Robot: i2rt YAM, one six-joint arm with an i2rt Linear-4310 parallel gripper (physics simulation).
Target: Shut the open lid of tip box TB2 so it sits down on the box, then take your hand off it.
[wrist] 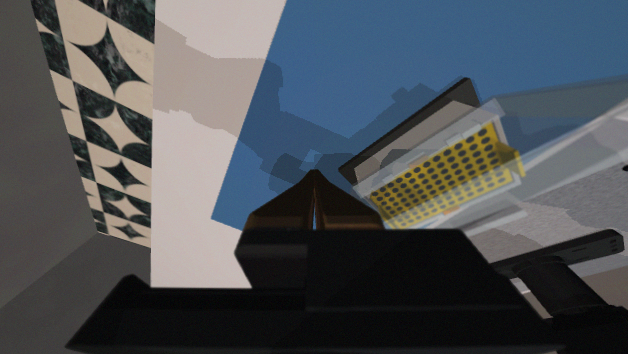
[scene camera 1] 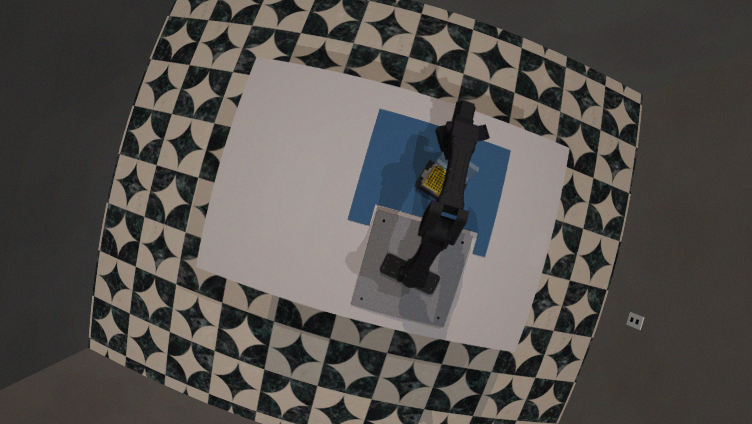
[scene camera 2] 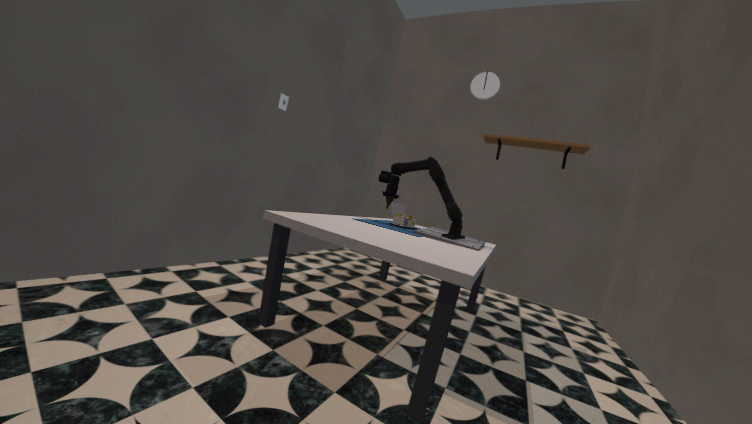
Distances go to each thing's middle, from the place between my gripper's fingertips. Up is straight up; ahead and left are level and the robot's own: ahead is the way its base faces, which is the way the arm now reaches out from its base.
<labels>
My gripper is now 60 mm to the left of the clear lid (wrist: 469, 175), 40 mm past it and 20 mm below it.
</labels>
